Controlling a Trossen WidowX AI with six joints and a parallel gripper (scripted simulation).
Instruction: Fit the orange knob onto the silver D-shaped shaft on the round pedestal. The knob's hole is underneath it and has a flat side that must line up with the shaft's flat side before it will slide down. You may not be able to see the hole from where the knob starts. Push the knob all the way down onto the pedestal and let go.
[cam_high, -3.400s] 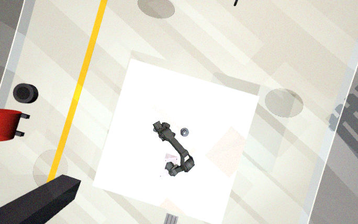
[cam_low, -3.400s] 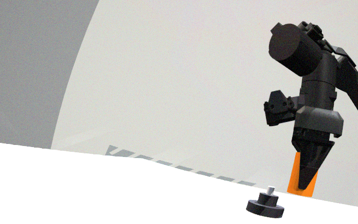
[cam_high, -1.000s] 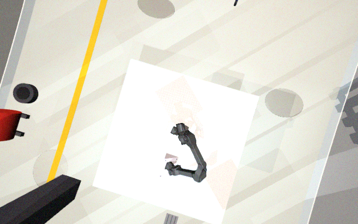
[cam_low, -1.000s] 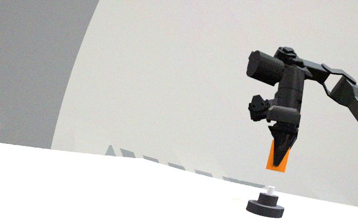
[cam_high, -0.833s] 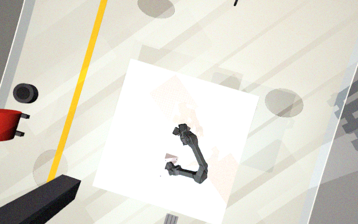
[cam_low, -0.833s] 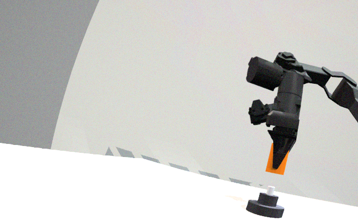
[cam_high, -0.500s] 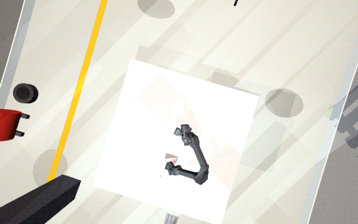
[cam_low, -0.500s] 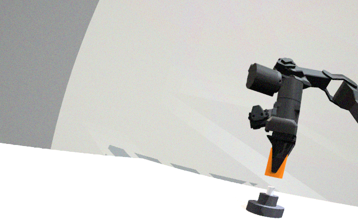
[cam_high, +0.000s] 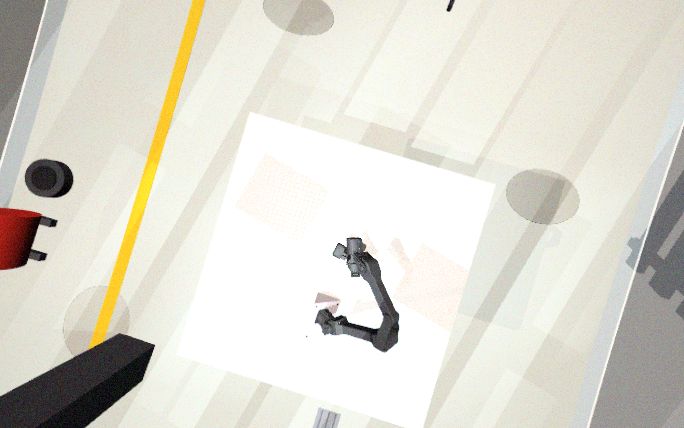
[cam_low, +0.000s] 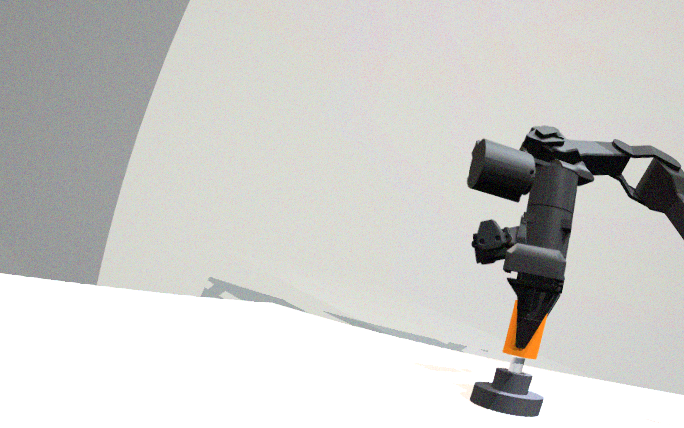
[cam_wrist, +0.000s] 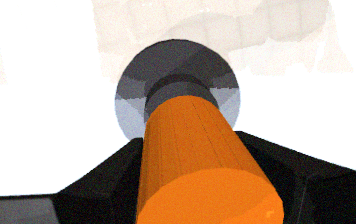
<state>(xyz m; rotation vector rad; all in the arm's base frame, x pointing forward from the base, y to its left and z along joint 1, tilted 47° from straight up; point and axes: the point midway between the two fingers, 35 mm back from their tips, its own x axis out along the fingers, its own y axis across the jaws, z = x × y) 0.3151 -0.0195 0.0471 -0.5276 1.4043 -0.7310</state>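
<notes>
The orange knob lies 3 cm above my gripper tip. From my gripper tip the other things lie so: dark round pedestal 4 cm below.
</notes>
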